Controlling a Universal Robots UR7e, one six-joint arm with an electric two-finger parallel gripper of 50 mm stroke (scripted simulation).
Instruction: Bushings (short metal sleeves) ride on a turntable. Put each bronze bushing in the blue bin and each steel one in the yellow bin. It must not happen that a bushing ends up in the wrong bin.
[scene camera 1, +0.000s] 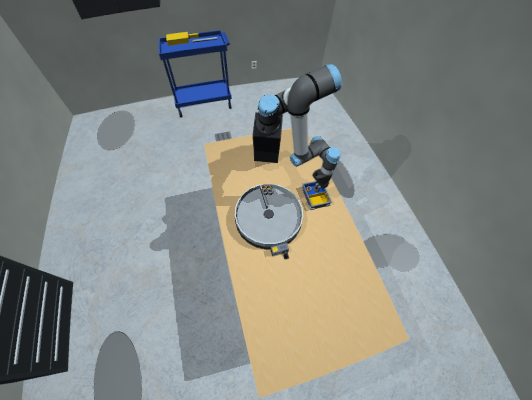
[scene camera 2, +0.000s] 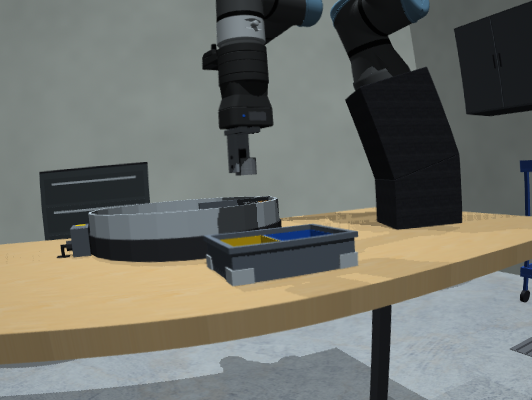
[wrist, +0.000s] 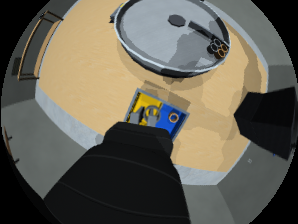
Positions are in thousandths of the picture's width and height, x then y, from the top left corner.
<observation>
I see my gripper (scene camera 2: 450, 431).
My gripper shows as well in the wrist view (wrist: 492, 502).
</observation>
